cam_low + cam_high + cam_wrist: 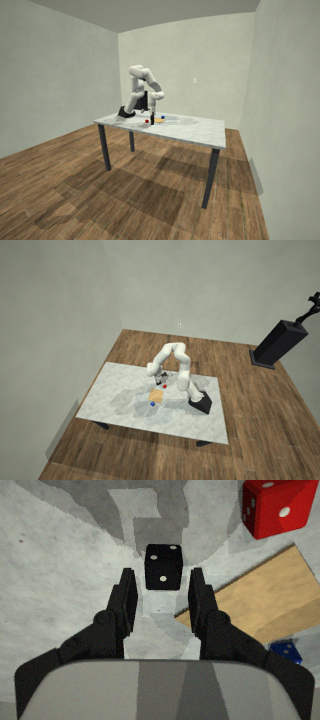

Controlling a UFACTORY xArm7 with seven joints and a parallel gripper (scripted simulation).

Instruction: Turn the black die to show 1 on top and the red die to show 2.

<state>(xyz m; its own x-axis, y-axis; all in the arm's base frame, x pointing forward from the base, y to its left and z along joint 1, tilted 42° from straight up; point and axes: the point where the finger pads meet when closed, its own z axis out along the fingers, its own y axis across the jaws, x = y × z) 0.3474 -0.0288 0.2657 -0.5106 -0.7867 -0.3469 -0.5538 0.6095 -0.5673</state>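
Now: hand 4 cm above the black die. Also, from my hand: blue die: 24 cm to the left, 4 cm below, 2 cm behind; red die: 9 cm behind, 4 cm below, 1 cm to the left; tan mat: 14 cm to the left, 5 cm below, 2 cm behind.
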